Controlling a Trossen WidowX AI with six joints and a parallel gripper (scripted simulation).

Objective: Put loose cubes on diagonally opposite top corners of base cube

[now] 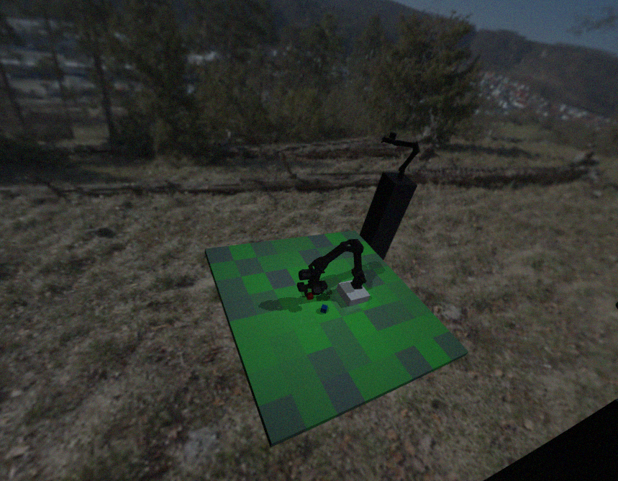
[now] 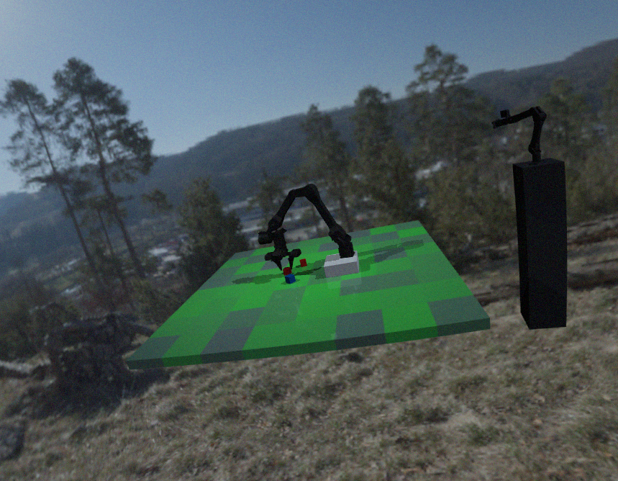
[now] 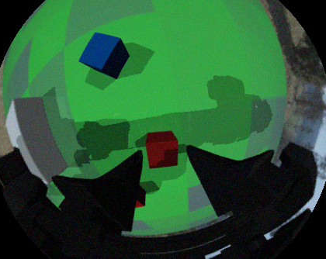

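My gripper tip is now 11 cm to the right of the blue cube, 6 cm past it and 1 cm above it. The rest, counted from my gripper tip: red cube (10 cm to the right, 6 cm behind, 1 cm below).
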